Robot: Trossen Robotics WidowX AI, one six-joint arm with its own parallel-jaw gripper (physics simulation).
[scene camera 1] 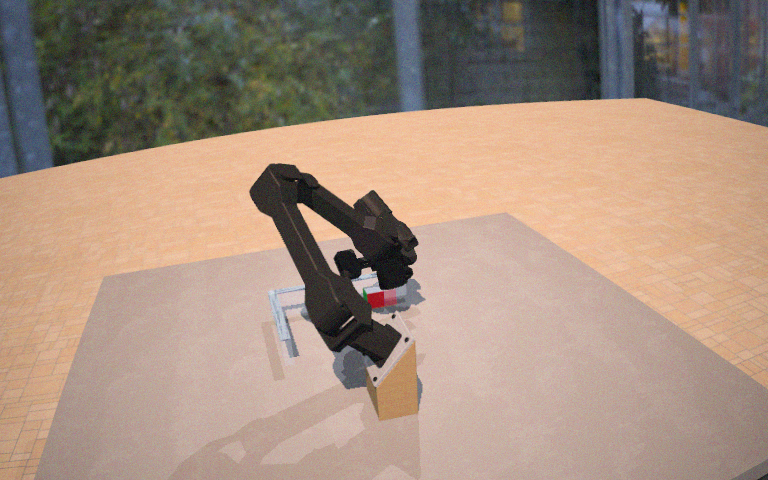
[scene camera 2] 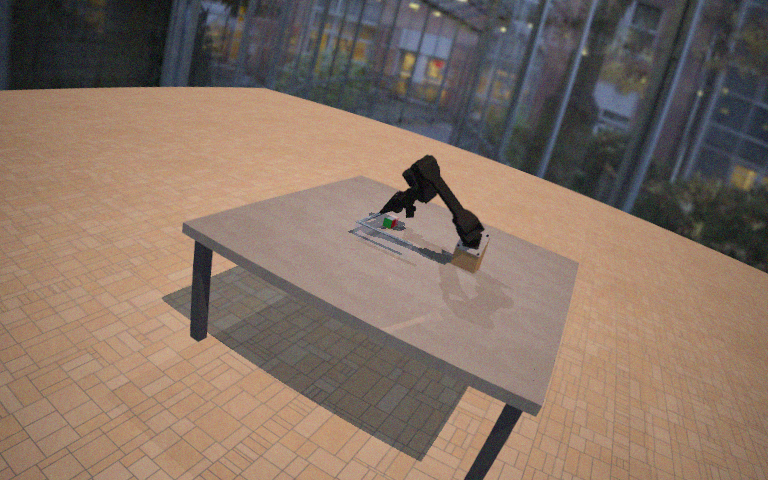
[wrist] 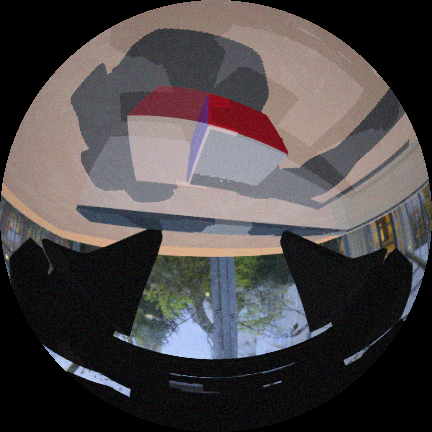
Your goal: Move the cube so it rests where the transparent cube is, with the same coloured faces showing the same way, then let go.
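Pixels of known places: gripper, fingertip midpoint: (scene camera 1: 363, 274) (scene camera 2: 381, 210) (wrist: 223, 235); arm's base at its link origin: (scene camera 1: 384, 345) (scene camera 2: 472, 240).
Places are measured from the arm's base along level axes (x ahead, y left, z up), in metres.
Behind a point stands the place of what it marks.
The solid cube (scene camera 1: 374, 298) {y -0.104, x 0.352, z -0.088 m} (scene camera 2: 388, 222) {y -0.088, x 0.369, z -0.089 m} (wrist: 242, 156) {y -0.108, x 0.362, z -0.073 m} rests on the table. In scene camera 1 it shows red at the front and green on its left; the wrist view shows a red side and a pale top in shadow. The transparent cube (scene camera 1: 398, 295) (wrist: 160, 150) is right beside it, to its right in scene camera 1 and to its left in the wrist view, with red, pale and violet faces. I cannot tell if they touch. My gripper (scene camera 1: 370, 267) {y -0.101, x 0.415, z -0.053 m} (scene camera 2: 395, 211) {y -0.101, x 0.415, z -0.053 m} (wrist: 223, 235) {y -0.101, x 0.415, z -0.053 m} is open and empty, low over the cubes' area, with both cubes outside its fingers.
Thin grey-blue bars (scene camera 1: 278, 314) {y 0.124, x 0.303, z -0.053 m} (wrist: 187, 223) {y -0.127, x 0.394, z -0.053 m} form an angled frame around the cubes' area; one bar runs beyond the cubes in the wrist view. The arm's wooden base block (scene camera 1: 399, 382) {y -0.001, x -0.057, z -0.041 m} (scene camera 2: 467, 260) {y 0.032, x -0.012, z -0.073 m} stands on the table (scene camera 1: 566, 367) {y -0.334, x -0.070, z -0.113 m} (scene camera 2: 294, 243) {y 0.377, x 0.540, z -0.113 m}.
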